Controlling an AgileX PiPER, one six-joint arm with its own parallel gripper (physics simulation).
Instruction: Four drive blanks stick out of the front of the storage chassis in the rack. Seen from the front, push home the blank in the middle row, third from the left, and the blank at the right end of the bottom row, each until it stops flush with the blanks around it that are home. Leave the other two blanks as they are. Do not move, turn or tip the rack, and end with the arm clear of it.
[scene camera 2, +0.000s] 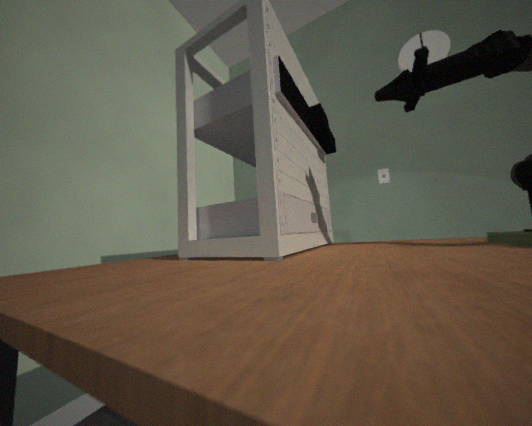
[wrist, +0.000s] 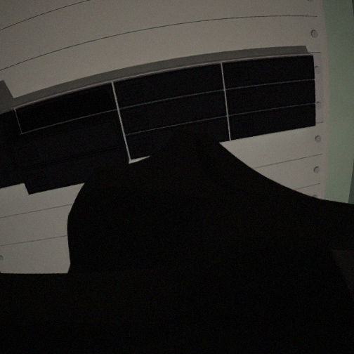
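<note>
The storage chassis is a black band across the pale rack. In the scene view, dark blanks stick out at its far end. The wrist view looks upside down, the bottom row uppermost. There, the middle-row blank, third from left, seems to stand proud. The right-end bottom blank shows in part at the left edge; its depth is hard to tell. The gripper looks shut and empty. It hangs in front of the rack, apart from it, and covers the lower wrist view.
The rack stands upright on the wooden table, whose edge runs across the lower left of the scene view. The arm reaches in from the right. A green block lies at the right. A wall plate is on the wall behind.
</note>
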